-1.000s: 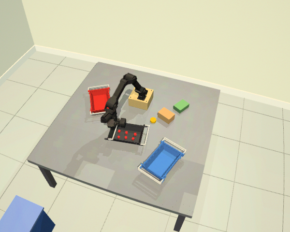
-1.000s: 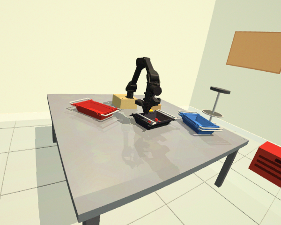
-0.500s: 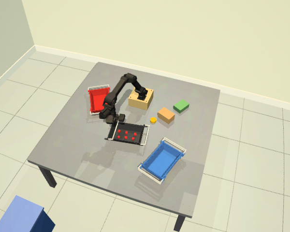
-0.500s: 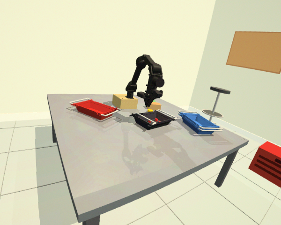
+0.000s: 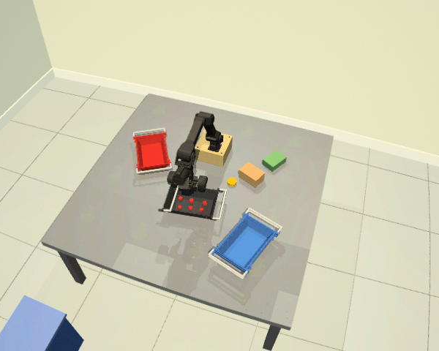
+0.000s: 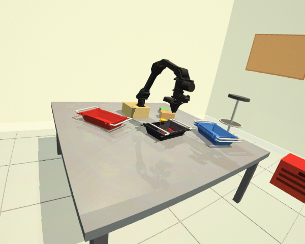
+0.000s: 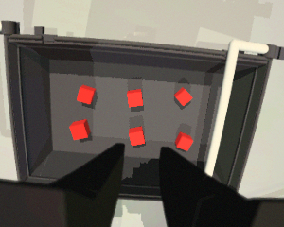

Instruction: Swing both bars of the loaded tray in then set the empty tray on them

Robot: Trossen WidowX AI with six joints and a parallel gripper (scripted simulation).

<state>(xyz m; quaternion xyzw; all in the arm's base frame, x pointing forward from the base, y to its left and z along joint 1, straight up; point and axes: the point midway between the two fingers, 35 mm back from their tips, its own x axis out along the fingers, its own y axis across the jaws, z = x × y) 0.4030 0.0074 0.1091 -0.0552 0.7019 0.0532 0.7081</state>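
Right now the red tray is 36 cm to the right of my gripper tip, 29 cm behind it and 12 cm below it. Round my gripper tip: orange block 33 cm behind, 24 cm to the left, 14 cm below; green block 49 cm behind, 33 cm to the left, 15 cm below; yellow disc 26 cm behind, 16 cm below, 15 cm to the left.
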